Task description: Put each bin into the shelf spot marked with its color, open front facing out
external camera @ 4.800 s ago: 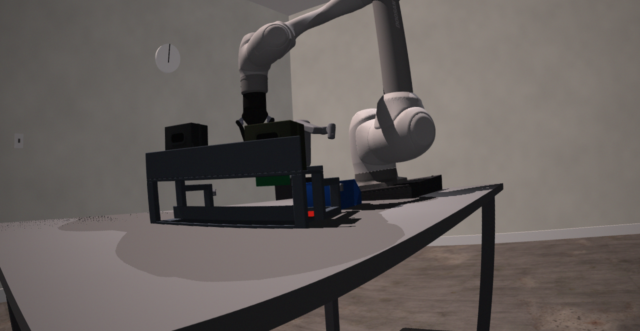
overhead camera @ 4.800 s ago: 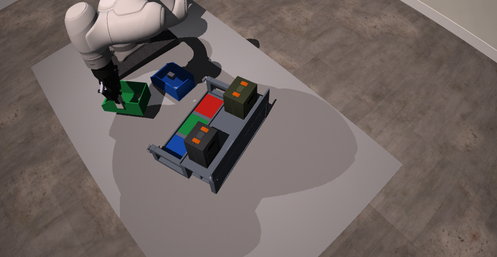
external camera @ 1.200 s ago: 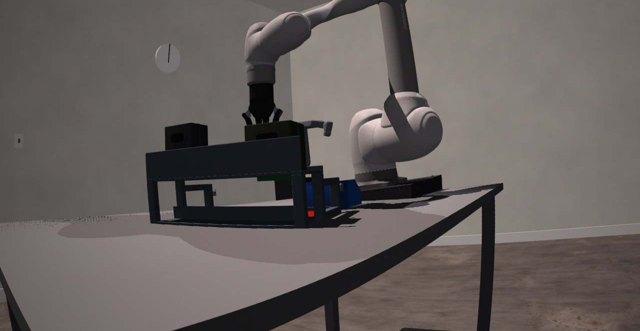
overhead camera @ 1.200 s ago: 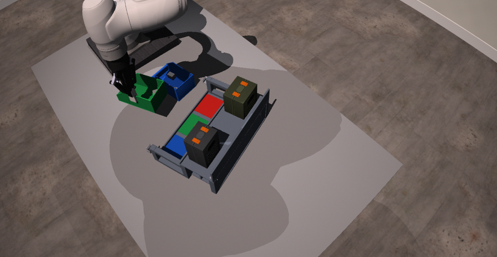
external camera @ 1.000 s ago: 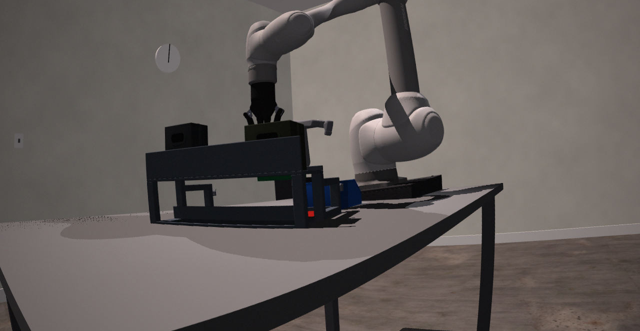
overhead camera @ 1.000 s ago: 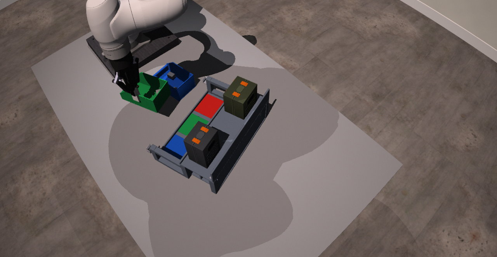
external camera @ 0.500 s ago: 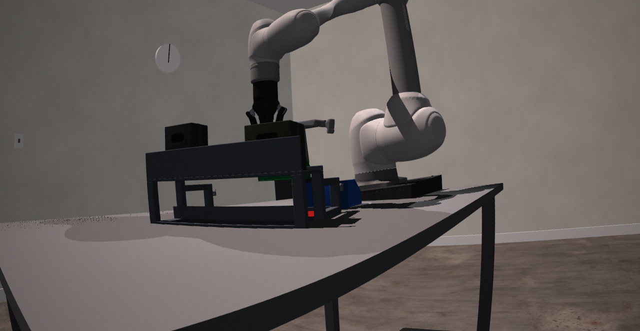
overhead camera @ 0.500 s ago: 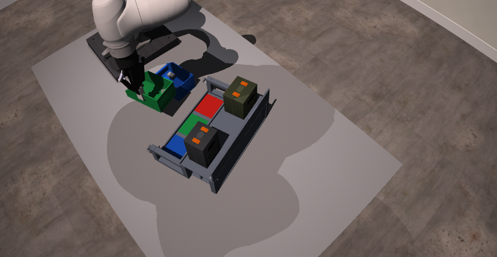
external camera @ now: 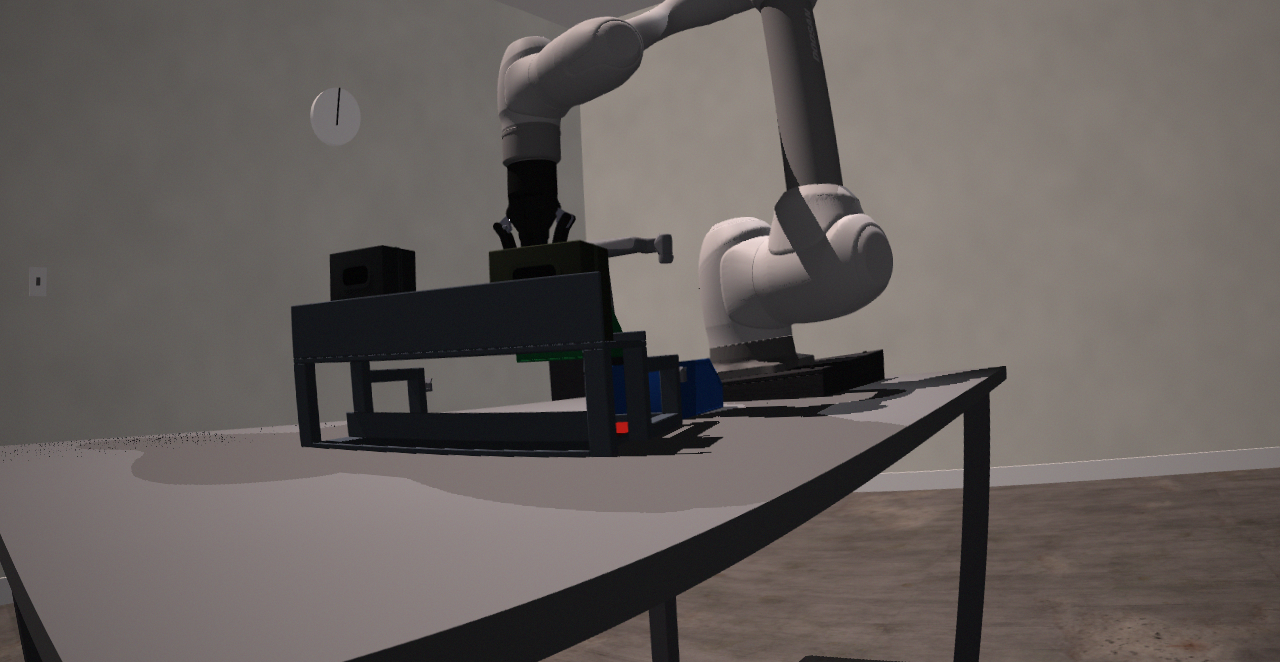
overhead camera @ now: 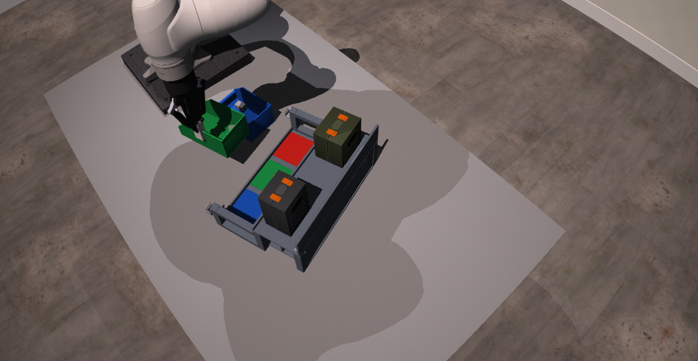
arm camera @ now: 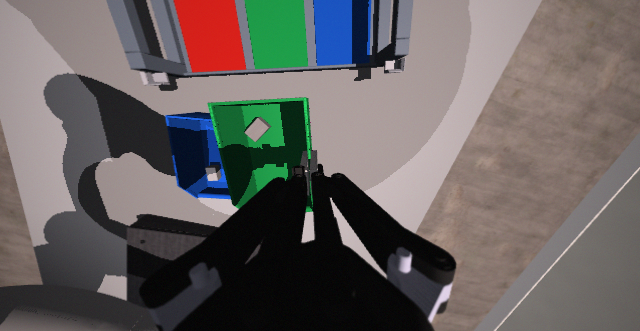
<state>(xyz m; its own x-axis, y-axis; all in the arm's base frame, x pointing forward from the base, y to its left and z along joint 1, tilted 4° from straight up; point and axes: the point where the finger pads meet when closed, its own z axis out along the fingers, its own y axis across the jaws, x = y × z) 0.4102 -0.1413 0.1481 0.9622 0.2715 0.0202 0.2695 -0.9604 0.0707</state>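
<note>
Right now my hand is 2 cm past the green bin, 5 cm to the right of it and 4 cm above it. From my hand the other things lie so: olive case: 27 cm ahead, 24 cm to the left, 1 cm below; then black case: 33 cm ahead, 2 cm to the left; then blue bin: 7 cm behind, 17 cm to the left, 12 cm below.
</note>
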